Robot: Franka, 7 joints.
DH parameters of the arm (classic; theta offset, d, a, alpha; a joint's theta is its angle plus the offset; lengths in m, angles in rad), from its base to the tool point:
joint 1: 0 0.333 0 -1.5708
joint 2: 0 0 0 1.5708
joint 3: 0 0.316 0.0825 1.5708
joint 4: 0 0 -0.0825 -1.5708
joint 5: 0 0.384 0 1.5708
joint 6: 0 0 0.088 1.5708
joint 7: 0 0.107 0 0
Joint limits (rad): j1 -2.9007..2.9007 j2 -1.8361..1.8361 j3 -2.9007..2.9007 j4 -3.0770..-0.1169 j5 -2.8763..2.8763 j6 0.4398..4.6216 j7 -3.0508..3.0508
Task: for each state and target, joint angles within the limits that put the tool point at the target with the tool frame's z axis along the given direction. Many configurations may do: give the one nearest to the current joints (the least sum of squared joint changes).
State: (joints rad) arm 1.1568 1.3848 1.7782 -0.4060 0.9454 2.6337 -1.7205
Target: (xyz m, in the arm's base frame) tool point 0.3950 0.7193 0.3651 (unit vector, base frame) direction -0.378 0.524 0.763
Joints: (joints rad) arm 0.9345 1.6190 1.6679 -0.1204 0.8183 1.8144 -1.7205
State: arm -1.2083 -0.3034 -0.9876 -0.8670 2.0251 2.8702 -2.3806
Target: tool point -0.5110 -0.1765 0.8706 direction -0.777 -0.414 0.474
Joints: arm -1.5442 0.0691 -1.2424 -1.1458 2.4313 3.0090 -2.3806
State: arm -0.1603 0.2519 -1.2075 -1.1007 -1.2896 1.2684 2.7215
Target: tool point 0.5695 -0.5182 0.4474 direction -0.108 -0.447 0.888
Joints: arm -0.0846 1.1110 -1.0368 -1.1957 -1.8972 1.6649 2.7215
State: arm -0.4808 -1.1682 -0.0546 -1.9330 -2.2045 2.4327 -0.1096
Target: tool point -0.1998 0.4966 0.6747 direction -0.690 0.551 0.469
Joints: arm -0.2479 -1.8361 0.8413 -2.0599 -2.8726 1.9004 -0.1096
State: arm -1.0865 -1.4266 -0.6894 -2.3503 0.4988 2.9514 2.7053
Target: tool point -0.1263 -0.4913 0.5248 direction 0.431 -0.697 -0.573
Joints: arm -0.7012 -0.5524 -0.9808 -2.3230 0.4047 2.7244 2.7053
